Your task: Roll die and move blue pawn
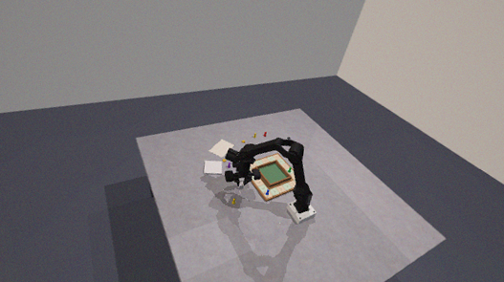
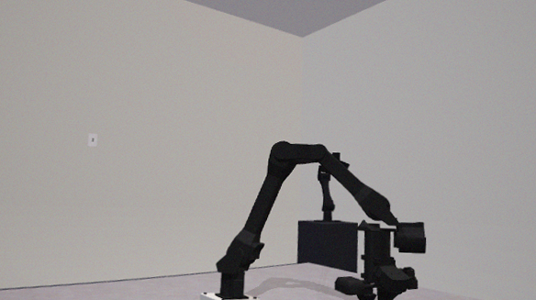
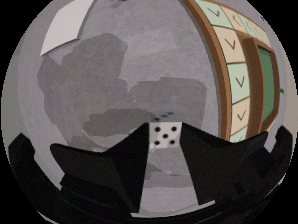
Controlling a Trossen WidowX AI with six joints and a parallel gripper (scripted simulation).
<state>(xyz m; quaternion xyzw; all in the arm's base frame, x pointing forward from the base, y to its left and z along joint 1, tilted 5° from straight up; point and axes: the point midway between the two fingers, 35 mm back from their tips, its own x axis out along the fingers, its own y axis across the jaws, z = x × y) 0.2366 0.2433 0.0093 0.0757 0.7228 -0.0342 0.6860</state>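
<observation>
My gripper tip is now 10 cm past the blue pawn, 12 cm to the left of it and 2 cm below it. From my gripper tip the other things lie so: white die: right at my gripper tip; then green tray: 3 cm ahead, 21 cm to the right; then purple pawn: 16 cm ahead, 1 cm to the left.
</observation>
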